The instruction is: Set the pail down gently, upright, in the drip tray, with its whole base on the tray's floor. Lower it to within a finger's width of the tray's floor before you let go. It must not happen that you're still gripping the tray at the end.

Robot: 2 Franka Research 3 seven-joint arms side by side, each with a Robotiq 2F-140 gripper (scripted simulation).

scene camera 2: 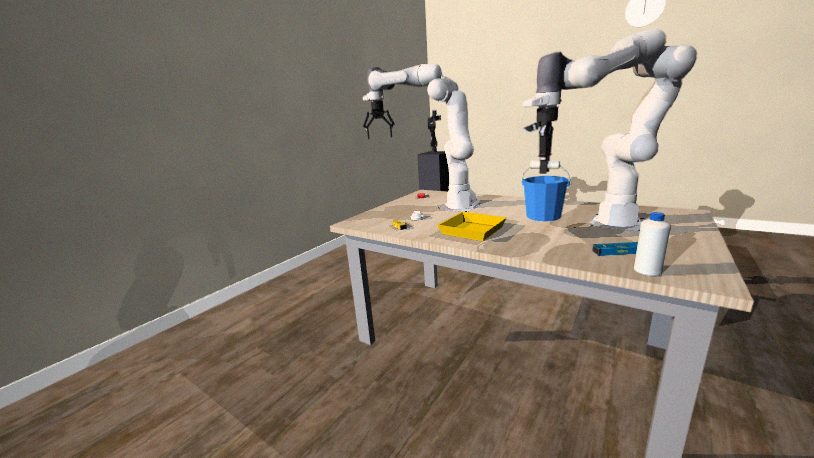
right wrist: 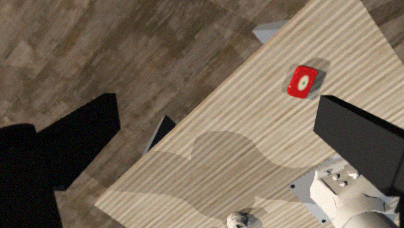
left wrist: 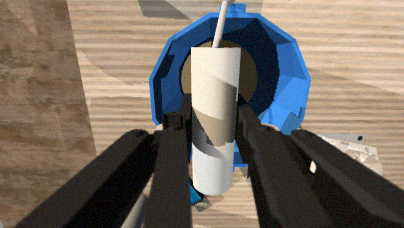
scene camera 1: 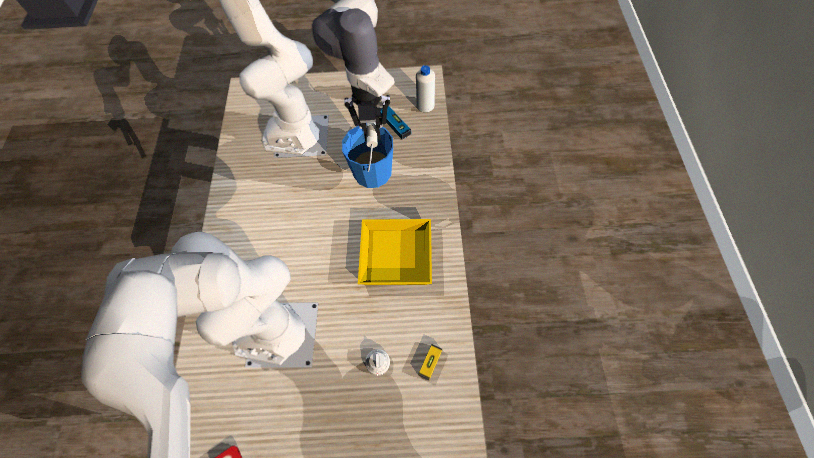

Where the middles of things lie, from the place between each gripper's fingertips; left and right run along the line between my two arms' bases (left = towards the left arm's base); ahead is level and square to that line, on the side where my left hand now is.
Labels:
My left gripper is now 9 cm above the blue pail (scene camera 1: 357,154) and 1 cm past it. Round my left hand: white bottle (scene camera 2: 654,232) (38 cm to the left, 21 cm below, 19 cm ahead); yellow drip tray (scene camera 1: 392,251) (29 cm to the right, 29 cm below, 5 cm ahead).
My right gripper is now 36 cm short of the yellow drip tray, 80 cm to the right of it and 40 cm above it. Round my right hand: blue pail 29 cm ahead, 110 cm to the left, 20 cm below.

